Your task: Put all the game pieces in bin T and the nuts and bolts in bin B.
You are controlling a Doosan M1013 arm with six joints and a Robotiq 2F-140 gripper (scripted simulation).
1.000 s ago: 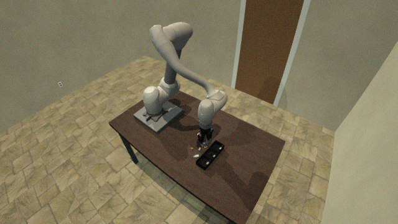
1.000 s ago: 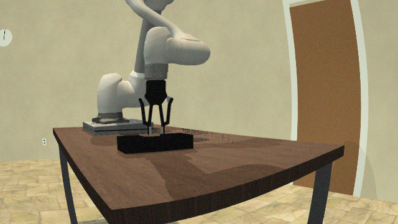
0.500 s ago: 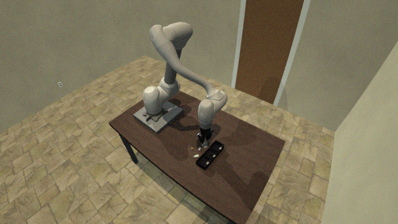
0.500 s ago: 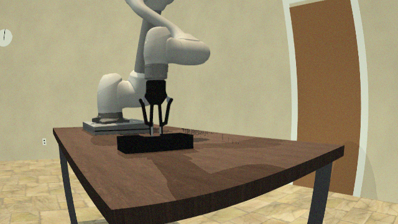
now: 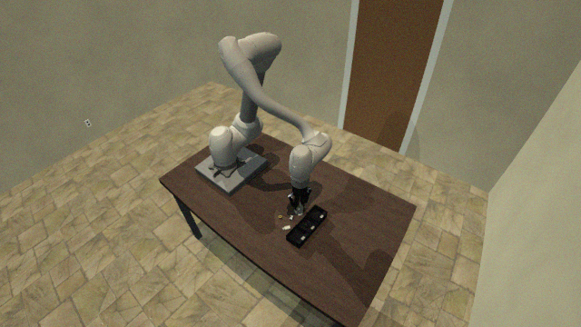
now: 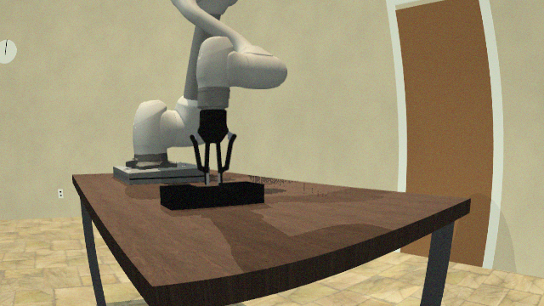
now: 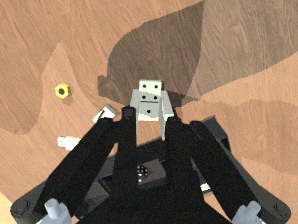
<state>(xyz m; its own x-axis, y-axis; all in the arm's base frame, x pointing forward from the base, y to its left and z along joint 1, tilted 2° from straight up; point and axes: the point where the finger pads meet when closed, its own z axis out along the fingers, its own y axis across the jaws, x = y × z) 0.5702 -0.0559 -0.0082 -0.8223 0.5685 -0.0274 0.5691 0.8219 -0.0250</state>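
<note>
Now: hand 90 mm short of the black bin, 70 mm to the left of it and 10 mm above it. Round my hand: white domino (30 mm below); gold ring-shaped nut (80 mm to the right, 70 mm behind, 30 mm below); dark piece (80 mm ahead, 70 mm to the right, 20 mm below).
</note>
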